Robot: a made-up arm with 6 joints.
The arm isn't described. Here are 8 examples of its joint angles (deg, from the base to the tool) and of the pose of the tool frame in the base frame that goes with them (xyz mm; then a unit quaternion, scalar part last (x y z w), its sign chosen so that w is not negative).
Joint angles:
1: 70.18 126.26 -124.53 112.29 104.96 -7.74
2: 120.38 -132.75 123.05 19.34 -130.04 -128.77
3: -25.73 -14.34 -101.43 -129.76 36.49 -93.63
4: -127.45 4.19 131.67 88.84 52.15 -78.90
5: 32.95 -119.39 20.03 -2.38 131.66 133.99
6: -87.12 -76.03 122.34 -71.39 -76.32 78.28
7: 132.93 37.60 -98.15 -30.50 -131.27 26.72
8: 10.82 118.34 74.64 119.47 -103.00 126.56
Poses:
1: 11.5 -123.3 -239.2 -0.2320 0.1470 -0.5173 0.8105
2: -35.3 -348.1 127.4 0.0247 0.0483 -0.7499 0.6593
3: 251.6 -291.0 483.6 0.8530 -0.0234 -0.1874 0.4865
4: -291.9 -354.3 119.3 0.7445 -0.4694 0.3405 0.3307
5: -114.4 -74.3 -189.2 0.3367 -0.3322 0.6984 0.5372
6: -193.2 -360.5 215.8 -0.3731 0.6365 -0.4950 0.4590
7: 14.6 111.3 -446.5 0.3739 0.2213 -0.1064 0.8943
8: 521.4 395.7 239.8 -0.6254 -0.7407 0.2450 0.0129
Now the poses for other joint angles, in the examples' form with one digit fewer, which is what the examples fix.
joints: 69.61 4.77 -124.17 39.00 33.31 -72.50
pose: 311 98 -17 -0.278 -0.669 -0.676 0.131
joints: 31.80 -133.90 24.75 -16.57 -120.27 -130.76
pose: -84 -117 -190 0.475 -0.799 -0.341 0.137
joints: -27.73 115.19 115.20 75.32 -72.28 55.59
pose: 94 305 462 0.759 0.567 0.150 0.283
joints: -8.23 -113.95 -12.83 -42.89 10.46 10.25
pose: 483 -89 37 0.772 0.227 0.012 0.593
